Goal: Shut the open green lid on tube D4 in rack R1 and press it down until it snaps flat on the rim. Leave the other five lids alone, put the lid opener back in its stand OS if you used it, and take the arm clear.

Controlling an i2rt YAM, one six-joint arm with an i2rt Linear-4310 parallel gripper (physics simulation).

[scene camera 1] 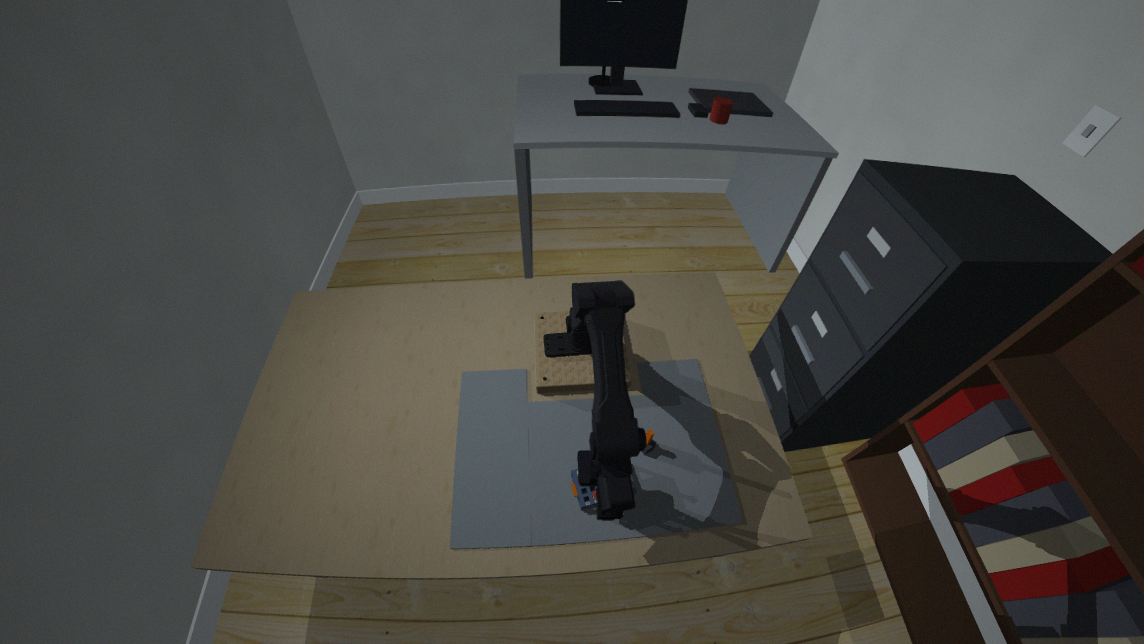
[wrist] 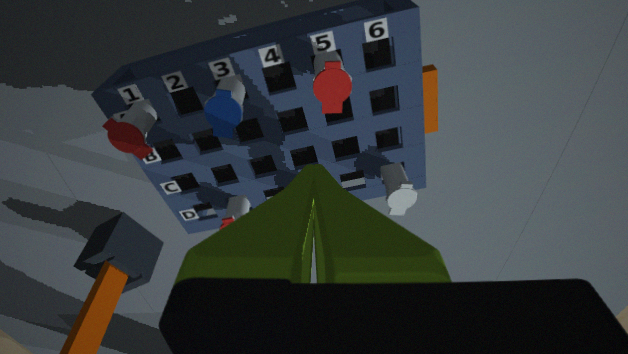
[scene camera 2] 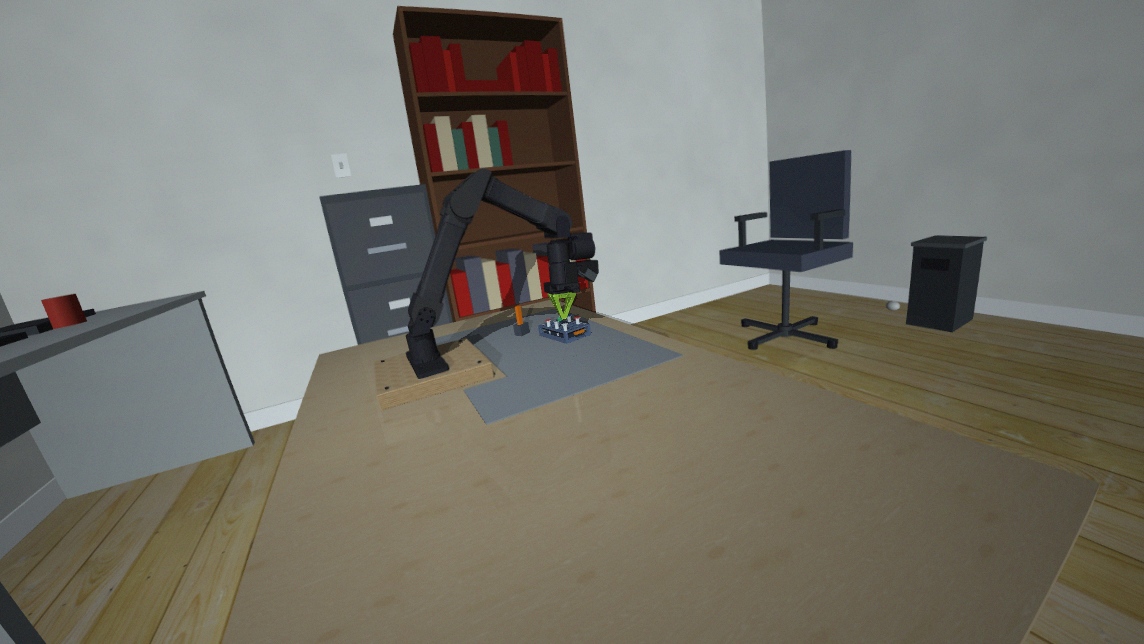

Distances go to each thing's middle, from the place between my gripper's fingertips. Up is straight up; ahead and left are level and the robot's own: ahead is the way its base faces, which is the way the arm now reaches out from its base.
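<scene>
Lid opener point(wrist: 93, 319): my gripper 80 mm past it, 130 mm to the right of it, 10 mm above it.
</scene>
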